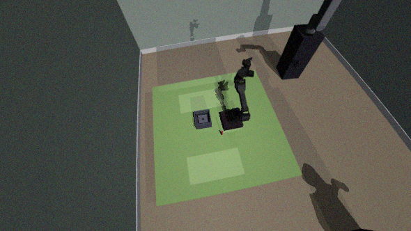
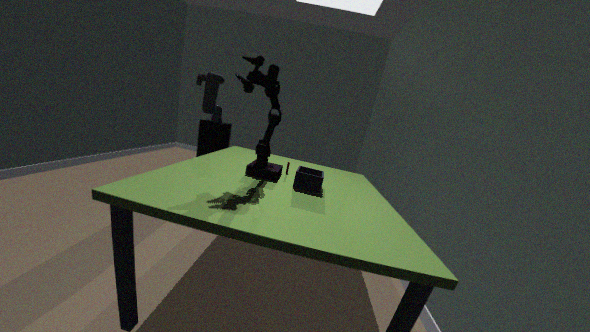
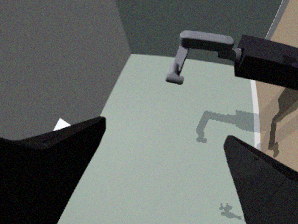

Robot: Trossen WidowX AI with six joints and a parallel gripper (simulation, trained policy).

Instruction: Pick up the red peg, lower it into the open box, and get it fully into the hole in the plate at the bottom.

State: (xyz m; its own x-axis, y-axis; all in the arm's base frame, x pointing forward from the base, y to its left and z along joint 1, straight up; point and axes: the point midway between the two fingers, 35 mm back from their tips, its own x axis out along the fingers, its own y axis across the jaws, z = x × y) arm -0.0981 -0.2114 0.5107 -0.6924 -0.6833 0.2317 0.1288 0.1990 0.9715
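Right now the red peg is 28 cm ahead of my gripper tip, 37 cm to the left of it and 53 cm below it. From my gripper tip the other things lie so: dark box: 45 cm ahead, 20 cm to the left, 55 cm below; grey plate: 45 cm ahead, 20 cm to the left, 53 cm below.
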